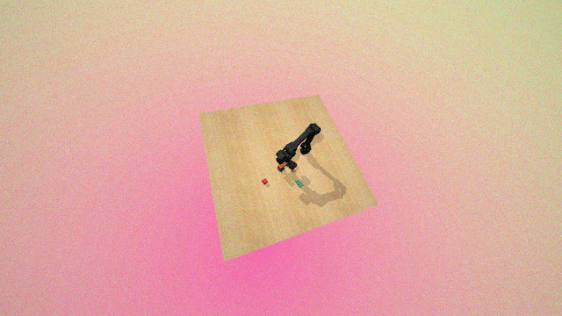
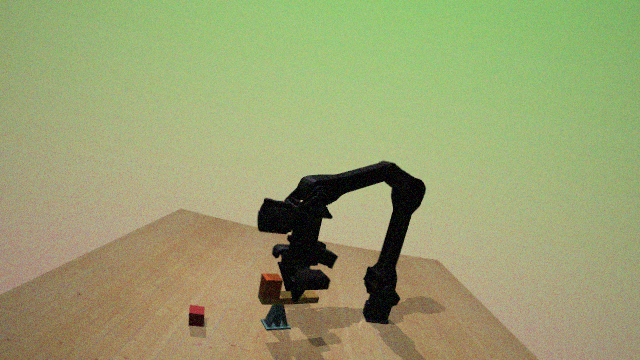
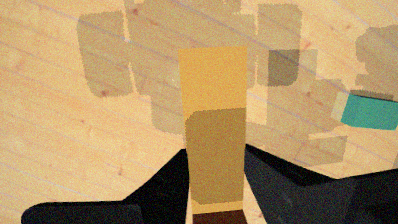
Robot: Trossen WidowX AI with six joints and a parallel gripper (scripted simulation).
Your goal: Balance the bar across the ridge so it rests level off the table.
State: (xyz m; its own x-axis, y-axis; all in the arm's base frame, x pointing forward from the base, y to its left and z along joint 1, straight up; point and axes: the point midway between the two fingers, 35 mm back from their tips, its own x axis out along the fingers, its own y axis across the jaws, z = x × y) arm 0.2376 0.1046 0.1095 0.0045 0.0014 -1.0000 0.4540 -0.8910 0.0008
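Now: gripper tip 3 cm short of the bar, 1 cm to the right of it and 2 cm below it. The rest, counted from my gripper tip: teal block: 8 cm behind, 18 cm to the left, 7 cm below; small red cube: 20 cm ahead, 8 cm to the left, 6 cm below.
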